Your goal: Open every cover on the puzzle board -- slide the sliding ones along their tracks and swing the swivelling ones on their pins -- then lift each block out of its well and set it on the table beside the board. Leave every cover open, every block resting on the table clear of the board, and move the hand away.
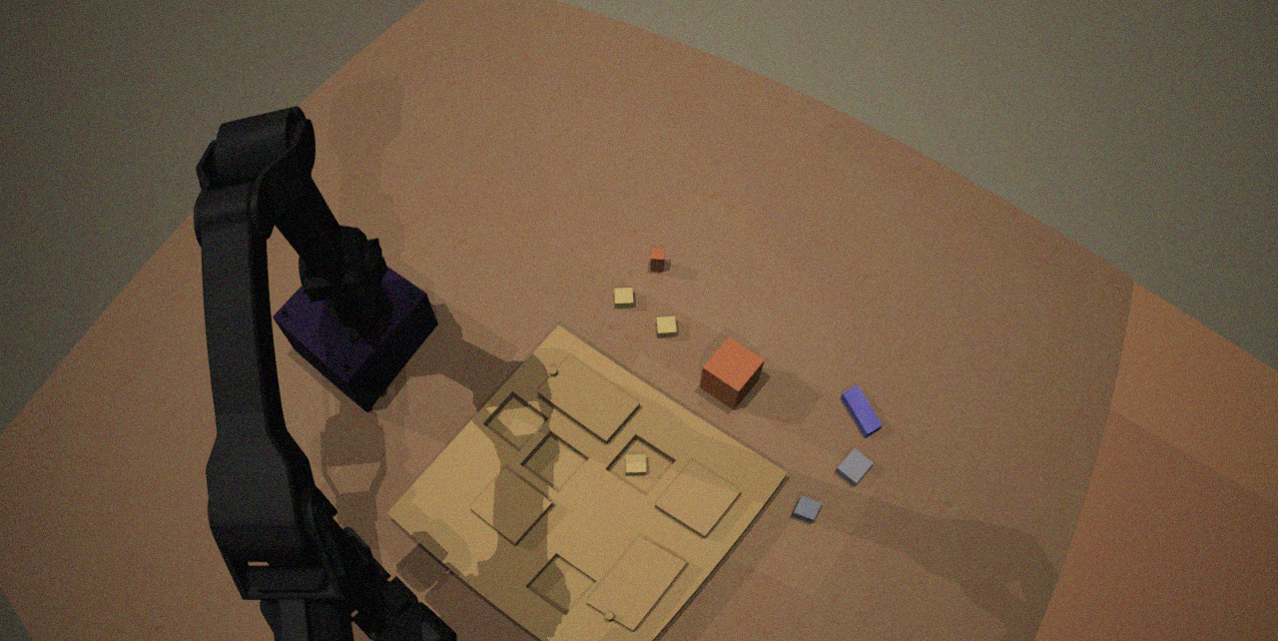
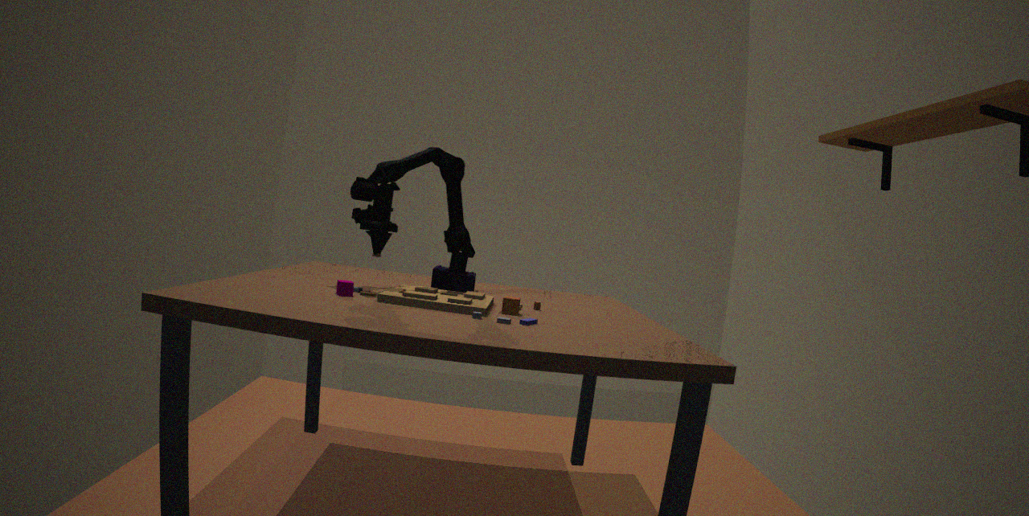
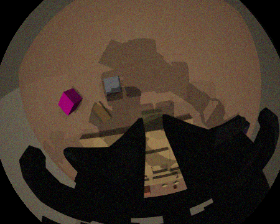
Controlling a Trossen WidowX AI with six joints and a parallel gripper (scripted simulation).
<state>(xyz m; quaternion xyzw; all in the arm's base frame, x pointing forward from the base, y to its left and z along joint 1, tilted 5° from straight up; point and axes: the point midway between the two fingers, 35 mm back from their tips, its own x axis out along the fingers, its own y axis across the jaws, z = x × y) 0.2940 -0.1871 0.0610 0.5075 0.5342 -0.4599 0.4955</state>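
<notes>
The tan puzzle board is 24 cm to the left of my gripper tip, 9 cm below it and 3 cm ahead of it. The rest, counted from my gripper tip: grey block (11 cm below, 6 cm ahead, 3 cm to the right); magenta cube (17 cm ahead, 9 cm below, 1 cm to the right); orange cube (43 cm to the left, 9 cm below, 3 cm ahead).
</notes>
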